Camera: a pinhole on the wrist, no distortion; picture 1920 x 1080 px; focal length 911.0 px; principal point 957.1 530.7 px. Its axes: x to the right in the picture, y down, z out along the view. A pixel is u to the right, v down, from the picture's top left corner.
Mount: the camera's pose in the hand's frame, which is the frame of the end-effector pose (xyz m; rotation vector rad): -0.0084 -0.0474 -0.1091 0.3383 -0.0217 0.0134
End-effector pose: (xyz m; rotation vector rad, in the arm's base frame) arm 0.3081 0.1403 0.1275 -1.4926 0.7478 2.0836
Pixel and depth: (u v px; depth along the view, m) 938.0 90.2 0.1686
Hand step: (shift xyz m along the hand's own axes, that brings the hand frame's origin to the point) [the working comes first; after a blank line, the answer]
In the camera's frame: -0.0035 -0.0815 0.1686

-0.0138 -0.1803 0.0228
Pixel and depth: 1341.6 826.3 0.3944
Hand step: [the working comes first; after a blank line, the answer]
In the camera's frame: 0.1665 0.1280 0.3944

0.1484 -0.0560 0.3092
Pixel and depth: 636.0 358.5 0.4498
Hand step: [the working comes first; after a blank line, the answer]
In the camera's frame: -0.1585 -0.0850 0.4498

-0.1740 -0.2784 0.2832
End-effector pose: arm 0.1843 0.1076 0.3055 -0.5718 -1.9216 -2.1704
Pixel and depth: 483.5 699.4 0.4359
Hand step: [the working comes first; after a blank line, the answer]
In the camera's frame: -0.2266 0.0807 0.4359

-0.2446 -0.1181 0.3234
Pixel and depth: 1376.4 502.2 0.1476
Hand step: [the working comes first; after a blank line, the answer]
In the camera's frame: 0.0679 -0.0046 0.1476

0.0568 -0.1001 0.0302
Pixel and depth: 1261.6 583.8 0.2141
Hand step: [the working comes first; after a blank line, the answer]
In the camera's frame: 0.0716 0.0125 0.2141

0.0589 -0.1060 0.0986
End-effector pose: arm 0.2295 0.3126 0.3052 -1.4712 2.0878 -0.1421
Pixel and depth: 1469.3 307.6 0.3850
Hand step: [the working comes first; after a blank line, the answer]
In the camera's frame: 0.2165 -0.0943 0.3850

0.2022 -0.2621 0.2278
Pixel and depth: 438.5 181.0 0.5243
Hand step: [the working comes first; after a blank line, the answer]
In the camera's frame: -0.2985 -0.2013 0.5243

-0.3134 -0.4141 0.3116
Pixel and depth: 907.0 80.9 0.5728
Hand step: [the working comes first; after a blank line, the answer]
In the camera's frame: -0.0315 -0.2828 0.5728

-0.0461 -0.5046 0.3365
